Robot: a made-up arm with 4 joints. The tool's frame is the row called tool. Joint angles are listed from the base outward. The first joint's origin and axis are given. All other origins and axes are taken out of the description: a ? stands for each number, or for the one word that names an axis. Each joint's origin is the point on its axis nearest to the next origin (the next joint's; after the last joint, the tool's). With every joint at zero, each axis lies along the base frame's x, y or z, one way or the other. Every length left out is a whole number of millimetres.
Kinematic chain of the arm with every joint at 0, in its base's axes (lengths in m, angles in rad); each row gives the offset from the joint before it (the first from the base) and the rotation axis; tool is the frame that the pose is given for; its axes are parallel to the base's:
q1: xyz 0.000 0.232 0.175 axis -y
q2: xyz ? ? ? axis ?
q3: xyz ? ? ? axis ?
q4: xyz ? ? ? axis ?
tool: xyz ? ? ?
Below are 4 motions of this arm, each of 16 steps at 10 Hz.
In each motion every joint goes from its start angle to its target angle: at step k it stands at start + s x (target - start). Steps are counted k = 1, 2, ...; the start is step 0. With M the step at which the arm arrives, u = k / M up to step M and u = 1 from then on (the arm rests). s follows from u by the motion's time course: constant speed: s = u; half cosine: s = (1 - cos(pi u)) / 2; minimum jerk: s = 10 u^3 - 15 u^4 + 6 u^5.
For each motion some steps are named. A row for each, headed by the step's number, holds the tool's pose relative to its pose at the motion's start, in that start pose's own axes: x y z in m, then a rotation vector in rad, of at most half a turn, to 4 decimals.
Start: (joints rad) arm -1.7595 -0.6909 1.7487 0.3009
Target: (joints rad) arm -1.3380 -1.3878 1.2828 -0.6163
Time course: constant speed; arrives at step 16
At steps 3, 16:
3: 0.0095 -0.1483 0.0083 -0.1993 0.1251 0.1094
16: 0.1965 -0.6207 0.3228 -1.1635 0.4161 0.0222

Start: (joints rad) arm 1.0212 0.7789 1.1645 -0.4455
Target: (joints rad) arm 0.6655 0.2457 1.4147 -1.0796
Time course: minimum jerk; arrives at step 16
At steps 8, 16:
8: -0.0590 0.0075 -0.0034 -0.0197 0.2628 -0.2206
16: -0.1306 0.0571 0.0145 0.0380 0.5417 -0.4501

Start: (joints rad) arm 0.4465 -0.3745 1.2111 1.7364
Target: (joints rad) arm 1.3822 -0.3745 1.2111 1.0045
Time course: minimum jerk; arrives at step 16
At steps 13, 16:
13: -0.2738 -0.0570 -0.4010 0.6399 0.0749 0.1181
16: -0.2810 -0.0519 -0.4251 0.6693 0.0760 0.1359

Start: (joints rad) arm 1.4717 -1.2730 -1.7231 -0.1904
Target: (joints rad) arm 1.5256 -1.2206 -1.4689 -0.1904
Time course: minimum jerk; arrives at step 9
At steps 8, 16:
8: -0.0313 0.1729 0.0285 0.3005 0.0511 0.0420
16: -0.0317 0.1749 0.0292 0.3040 0.0517 0.0424

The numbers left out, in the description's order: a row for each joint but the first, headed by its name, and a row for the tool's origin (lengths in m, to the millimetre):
q2: xyz -0.511 0.000 0.025, axis +x
q3: xyz 0.000 0.049 -0.098, axis +x
q4: xyz 0.000 -0.078 -0.342, axis -y
tool: xyz 0.056 0.000 -0.217

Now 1 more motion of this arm.
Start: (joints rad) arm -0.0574 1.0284 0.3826 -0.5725
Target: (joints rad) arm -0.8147 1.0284 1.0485 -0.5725
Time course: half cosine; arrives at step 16
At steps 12, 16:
12: 0.1304 0.6237 0.1979 0.8129 -0.0813 -0.2492
16: 0.1915 0.6952 0.2715 0.9437 -0.1328 -0.2952

